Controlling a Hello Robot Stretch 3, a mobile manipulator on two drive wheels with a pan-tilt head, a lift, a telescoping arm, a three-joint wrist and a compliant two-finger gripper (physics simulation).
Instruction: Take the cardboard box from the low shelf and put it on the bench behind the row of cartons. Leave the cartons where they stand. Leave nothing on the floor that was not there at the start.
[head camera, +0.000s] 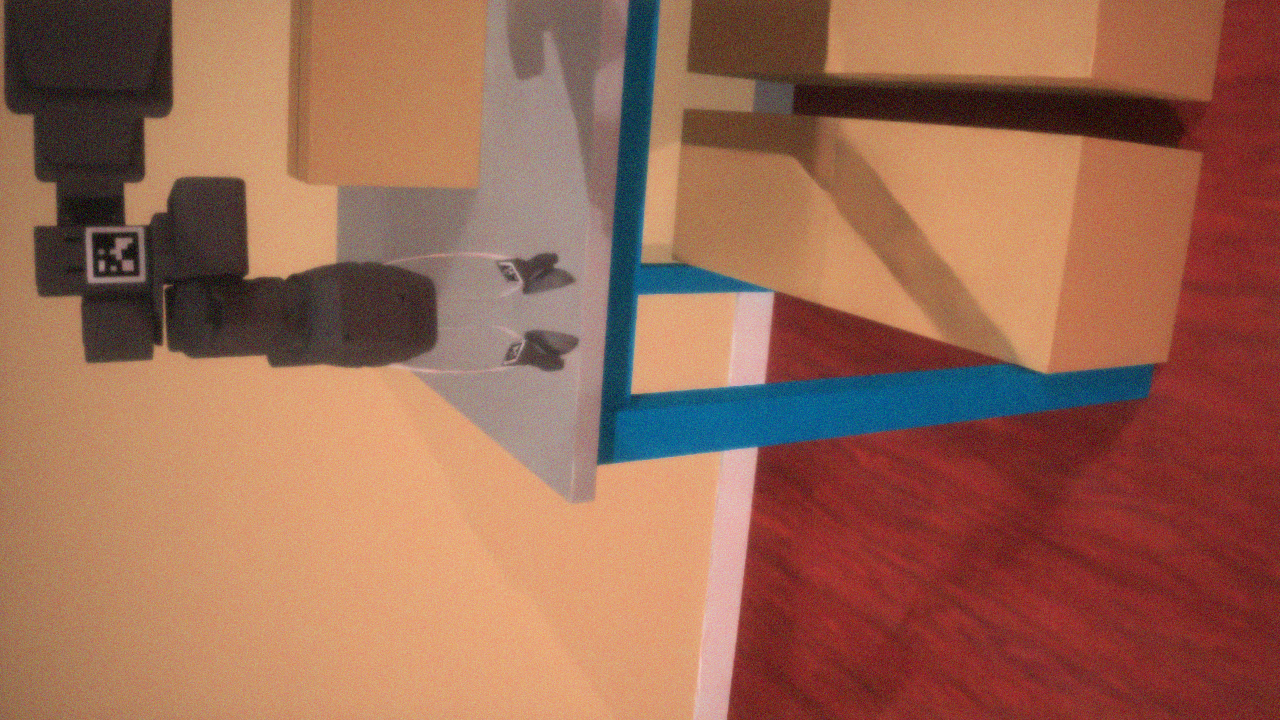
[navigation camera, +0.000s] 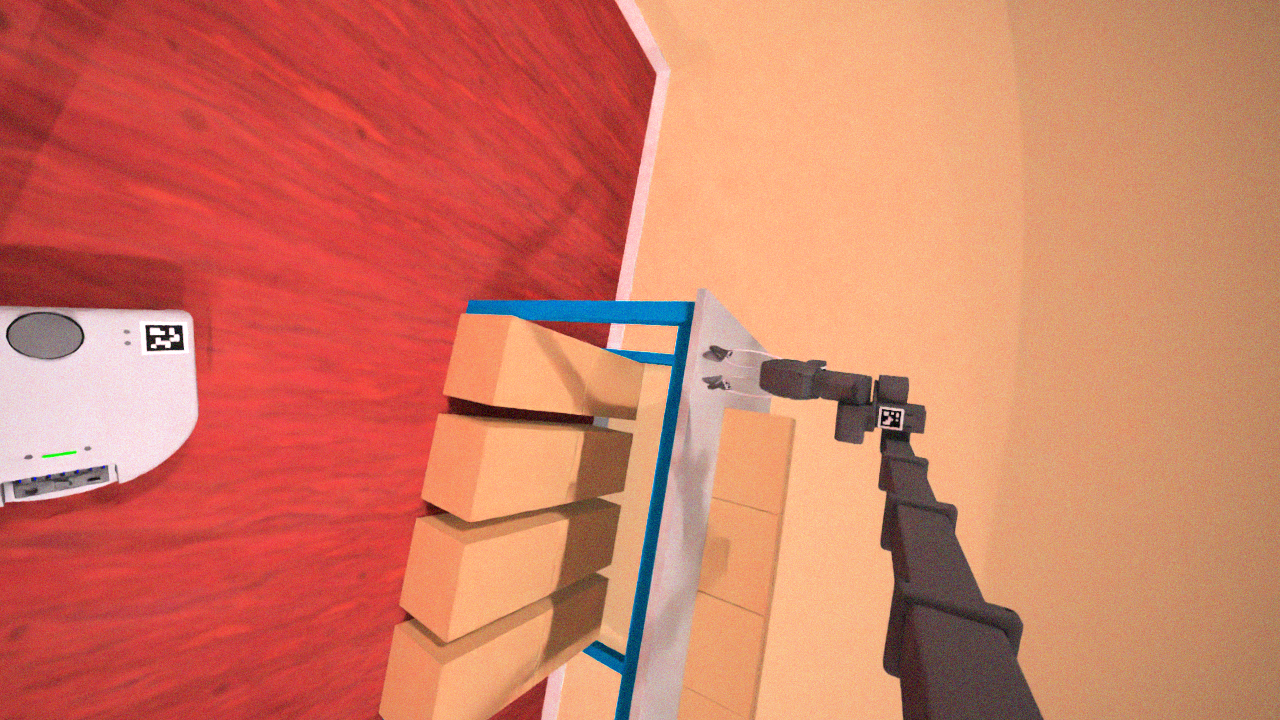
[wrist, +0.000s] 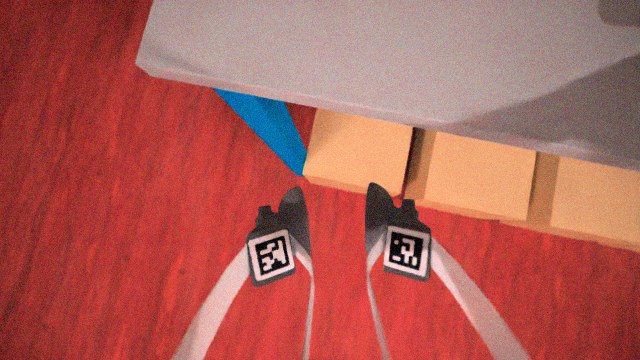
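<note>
The bench has a grey top and a blue frame. A row of closely set tan cartons stands on the top. Several large tan boxes sit side by side low under the top, sticking out past its front edge; I cannot tell which is the task's box, and their support is mostly hidden. My gripper points down near the top's front edge, by its end. It is open, with nothing between its fingers.
My dark arm reaches in above the bench. The white robot base stands on the red floor. A tan wall with a pale baseboard runs behind the bench.
</note>
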